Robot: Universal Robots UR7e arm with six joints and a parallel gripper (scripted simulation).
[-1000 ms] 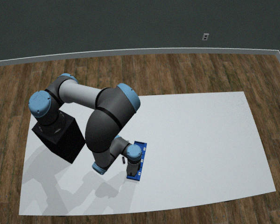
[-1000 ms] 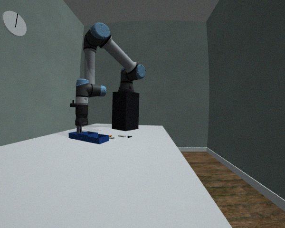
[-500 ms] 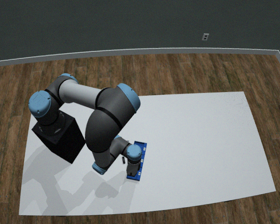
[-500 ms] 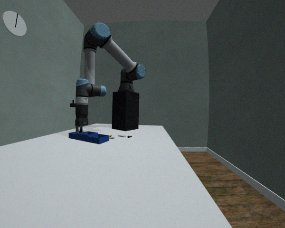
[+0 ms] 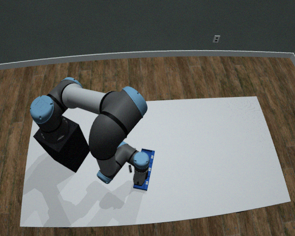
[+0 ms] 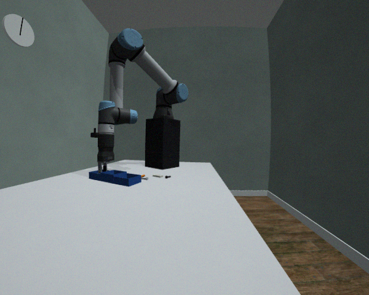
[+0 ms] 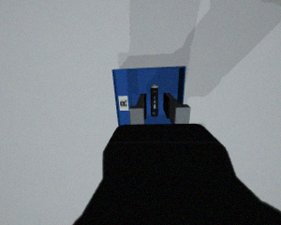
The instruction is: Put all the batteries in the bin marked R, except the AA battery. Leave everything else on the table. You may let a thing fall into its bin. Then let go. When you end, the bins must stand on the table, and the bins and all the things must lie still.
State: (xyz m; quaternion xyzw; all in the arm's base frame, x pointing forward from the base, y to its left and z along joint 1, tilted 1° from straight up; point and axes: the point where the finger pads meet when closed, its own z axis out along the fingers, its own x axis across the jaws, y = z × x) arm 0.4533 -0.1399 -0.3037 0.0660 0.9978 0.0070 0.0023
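The orange battery is 17 cm to the left of my hand, 10 cm behind it and 3 cm below it. From my hand the other things lie so: silver bolt (21 cm to the left, 5 cm behind, 3 cm below); dotted piece (24 cm to the left, 14 cm behind, 3 cm below); blue three-compartment bin tray (8 cm to the left, 2 cm below, 2 cm ahead).
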